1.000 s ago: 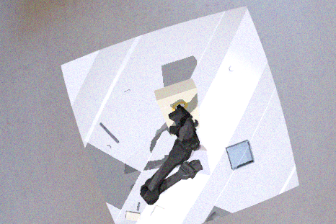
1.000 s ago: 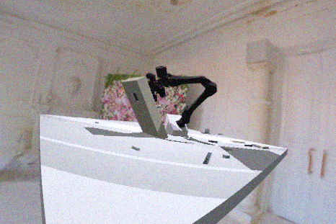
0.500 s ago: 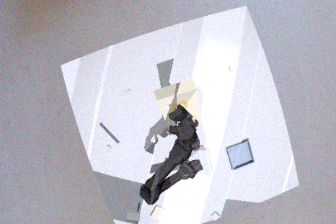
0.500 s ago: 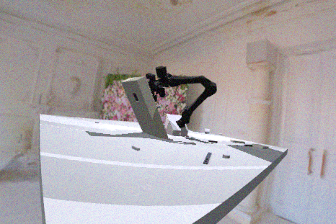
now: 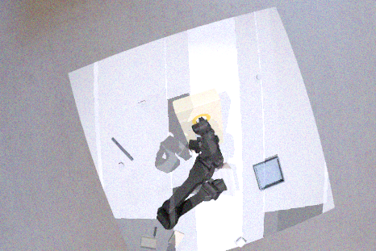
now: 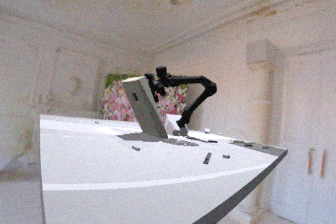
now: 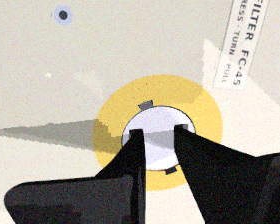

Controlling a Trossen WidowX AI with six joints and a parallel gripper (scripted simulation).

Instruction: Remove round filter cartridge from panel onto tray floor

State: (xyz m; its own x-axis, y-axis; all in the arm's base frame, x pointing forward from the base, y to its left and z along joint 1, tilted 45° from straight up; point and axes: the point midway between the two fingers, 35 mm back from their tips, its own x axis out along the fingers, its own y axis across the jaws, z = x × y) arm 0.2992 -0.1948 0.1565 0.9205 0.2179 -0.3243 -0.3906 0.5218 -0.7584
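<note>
Right now the round filter cartridge is 10 mm below my gripper tip and 10 mm ahead of it. Round my gripper tip: cream service panel (80 mm below, 40 mm behind); blue-grey square tray (460 mm behind, 240 mm to the right, 230 mm below).
</note>
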